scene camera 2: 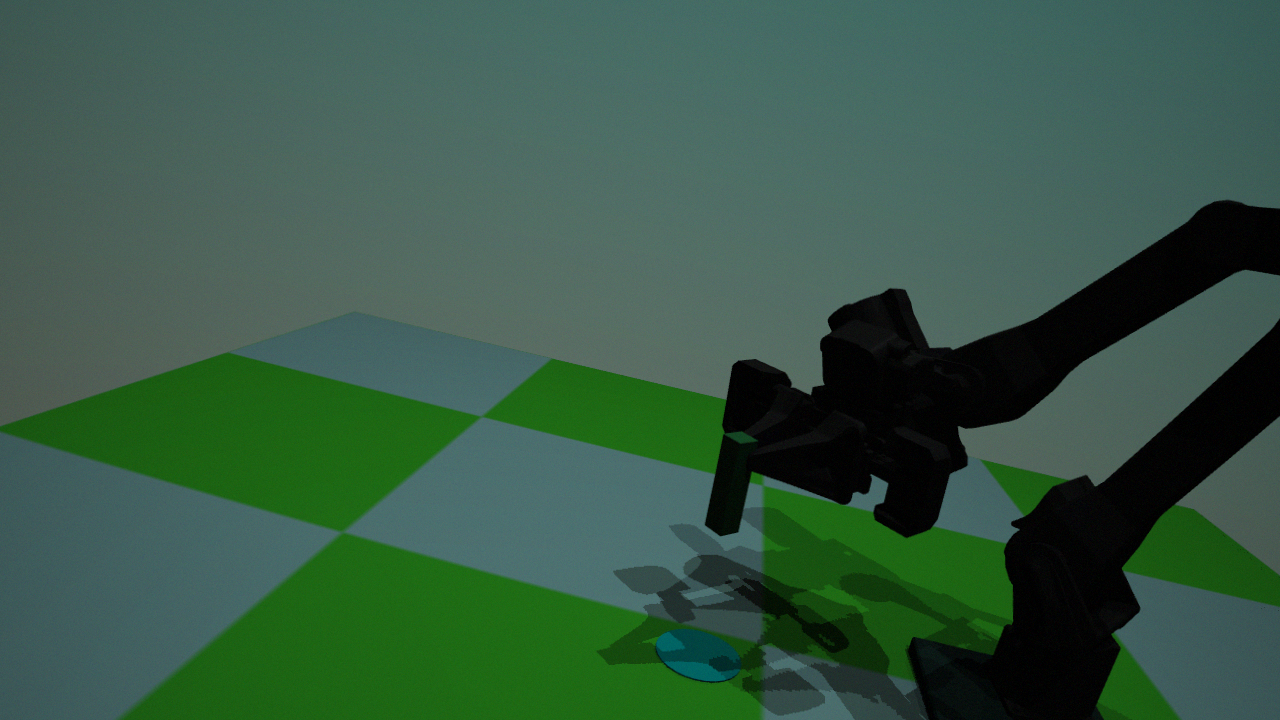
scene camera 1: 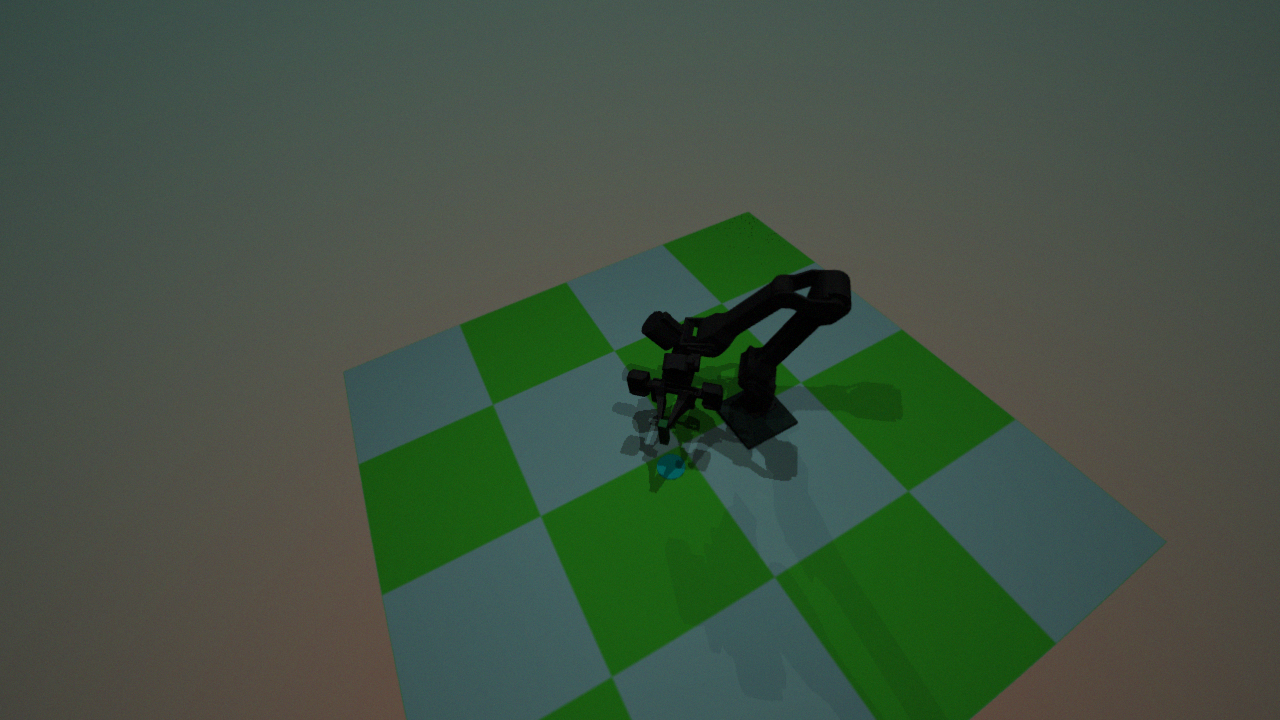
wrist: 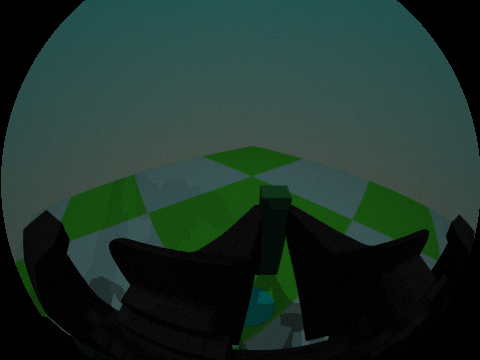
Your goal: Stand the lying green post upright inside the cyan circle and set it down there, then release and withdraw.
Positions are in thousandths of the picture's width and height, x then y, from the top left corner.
My gripper (scene camera 2: 576,634) holds a green post (scene camera 2: 572,666). Also in view: a cyan circle (wrist: 545,851).
The green post is seen too in the wrist view (wrist: 574,557). My gripper also shows in scene camera 1 (scene camera 1: 518,592) and in the wrist view (wrist: 570,590).
